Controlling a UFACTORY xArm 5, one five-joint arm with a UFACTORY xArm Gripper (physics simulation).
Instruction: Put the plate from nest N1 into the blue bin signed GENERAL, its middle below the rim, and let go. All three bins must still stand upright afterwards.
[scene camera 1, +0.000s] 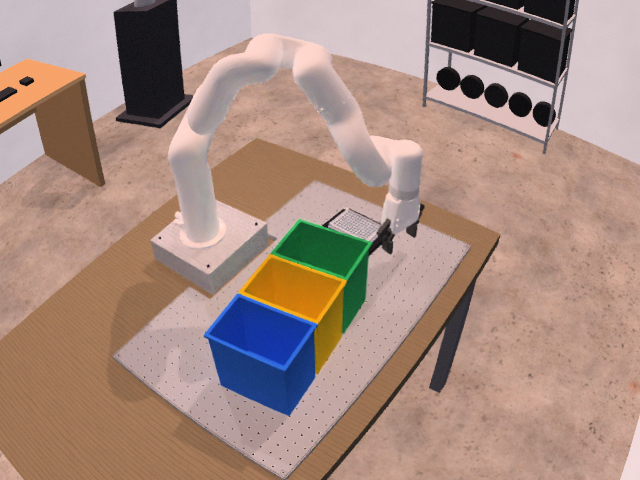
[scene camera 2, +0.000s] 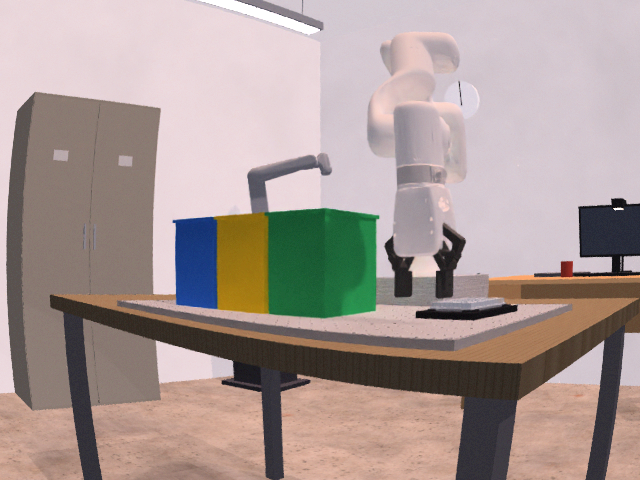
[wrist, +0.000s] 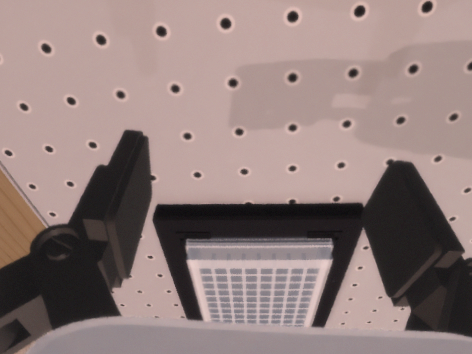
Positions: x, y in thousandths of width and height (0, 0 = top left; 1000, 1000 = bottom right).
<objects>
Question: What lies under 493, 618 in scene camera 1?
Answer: A yellow bin.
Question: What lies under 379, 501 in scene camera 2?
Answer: A yellow bin.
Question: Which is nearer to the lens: the gridded plate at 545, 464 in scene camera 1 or the green bin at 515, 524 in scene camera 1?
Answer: The green bin.
</objects>
